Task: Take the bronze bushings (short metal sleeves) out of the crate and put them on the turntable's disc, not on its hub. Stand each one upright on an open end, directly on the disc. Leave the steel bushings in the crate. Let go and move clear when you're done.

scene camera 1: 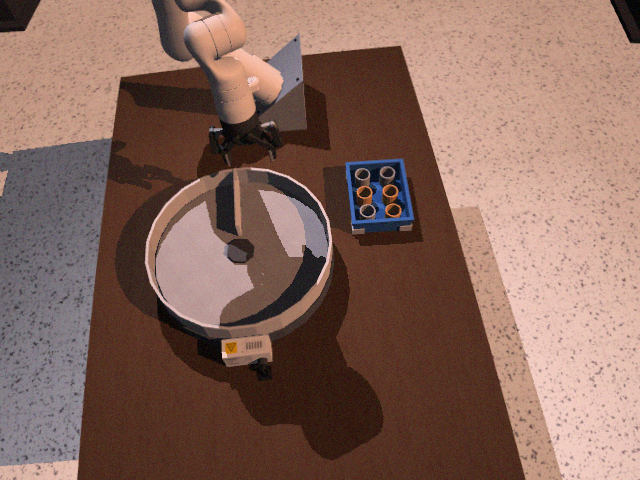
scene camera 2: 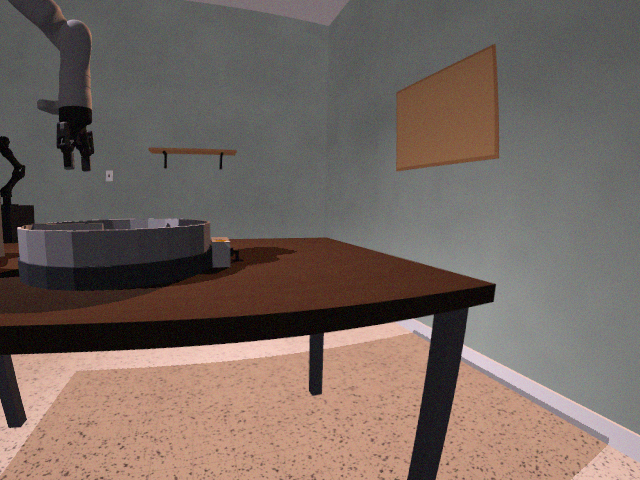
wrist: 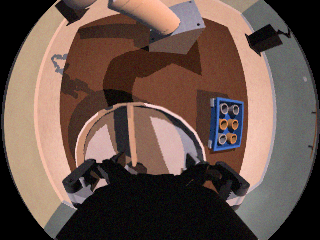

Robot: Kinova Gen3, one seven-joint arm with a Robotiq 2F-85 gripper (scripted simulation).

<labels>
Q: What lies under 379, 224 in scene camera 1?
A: A blue crate.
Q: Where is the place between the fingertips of my gripper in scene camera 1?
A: At 251, 161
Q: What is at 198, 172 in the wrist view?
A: My gripper.
</labels>
